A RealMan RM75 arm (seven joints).
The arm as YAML. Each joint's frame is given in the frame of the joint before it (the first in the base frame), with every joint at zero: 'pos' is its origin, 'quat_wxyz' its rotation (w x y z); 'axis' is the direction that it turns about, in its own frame. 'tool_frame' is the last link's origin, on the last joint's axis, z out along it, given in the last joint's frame.
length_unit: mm
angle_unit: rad
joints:
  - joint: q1
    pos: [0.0, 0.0, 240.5]
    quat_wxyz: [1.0, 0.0, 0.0, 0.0]
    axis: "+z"
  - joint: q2
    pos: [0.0, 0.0, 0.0]
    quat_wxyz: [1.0, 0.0, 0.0, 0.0]
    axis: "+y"
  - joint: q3
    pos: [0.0, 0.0, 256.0]
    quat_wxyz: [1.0, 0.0, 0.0, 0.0]
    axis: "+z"
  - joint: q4
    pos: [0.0, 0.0, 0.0]
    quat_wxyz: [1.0, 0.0, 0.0, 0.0]
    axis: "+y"
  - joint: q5
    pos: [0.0, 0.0, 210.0]
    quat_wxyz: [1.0, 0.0, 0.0, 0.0]
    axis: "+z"
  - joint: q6
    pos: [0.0, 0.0, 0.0]
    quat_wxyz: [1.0, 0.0, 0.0, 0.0]
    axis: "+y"
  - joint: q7
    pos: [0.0, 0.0, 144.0]
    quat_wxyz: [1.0, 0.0, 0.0, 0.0]
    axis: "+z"
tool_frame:
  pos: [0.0, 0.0, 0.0]
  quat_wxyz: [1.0, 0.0, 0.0, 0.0]
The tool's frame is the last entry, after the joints.
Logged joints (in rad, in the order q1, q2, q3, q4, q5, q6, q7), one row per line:
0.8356 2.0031 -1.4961 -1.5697 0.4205 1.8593 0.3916
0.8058 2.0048 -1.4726 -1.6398 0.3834 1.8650 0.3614
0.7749 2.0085 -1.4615 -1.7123 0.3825 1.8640 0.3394
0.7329 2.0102 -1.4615 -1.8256 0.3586 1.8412 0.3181
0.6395 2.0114 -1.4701 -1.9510 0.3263 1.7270 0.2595
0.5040 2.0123 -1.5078 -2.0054 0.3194 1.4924 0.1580
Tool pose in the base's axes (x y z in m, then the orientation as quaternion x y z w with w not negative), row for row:
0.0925 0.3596 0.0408 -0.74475 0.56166 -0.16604 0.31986
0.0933 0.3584 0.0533 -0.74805 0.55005 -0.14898 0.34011
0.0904 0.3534 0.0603 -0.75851 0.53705 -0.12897 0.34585
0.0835 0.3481 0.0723 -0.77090 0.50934 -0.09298 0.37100
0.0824 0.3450 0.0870 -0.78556 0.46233 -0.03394 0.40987
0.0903 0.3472 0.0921 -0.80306 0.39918 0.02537 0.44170
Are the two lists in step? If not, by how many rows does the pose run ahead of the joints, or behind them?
They are in step.
